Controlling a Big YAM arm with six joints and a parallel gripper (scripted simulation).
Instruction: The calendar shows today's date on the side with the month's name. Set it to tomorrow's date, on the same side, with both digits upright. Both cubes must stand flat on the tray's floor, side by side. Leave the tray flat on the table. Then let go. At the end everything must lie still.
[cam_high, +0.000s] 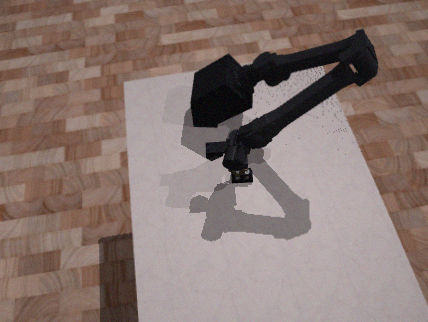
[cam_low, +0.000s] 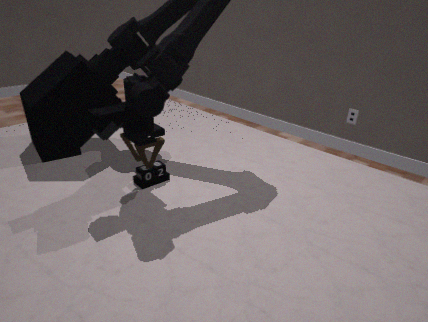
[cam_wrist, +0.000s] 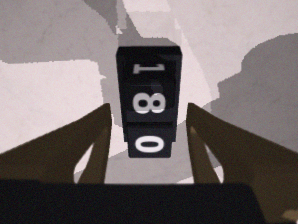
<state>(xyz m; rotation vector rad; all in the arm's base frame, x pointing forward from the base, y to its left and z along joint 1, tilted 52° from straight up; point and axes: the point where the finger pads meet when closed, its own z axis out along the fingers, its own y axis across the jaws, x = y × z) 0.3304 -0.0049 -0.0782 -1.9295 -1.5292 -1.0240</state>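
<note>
Now: the black digit cube 30 mm below my hand. From my hand the other things lie so: black tray (50 mm below, 20 mm to the left).
</note>
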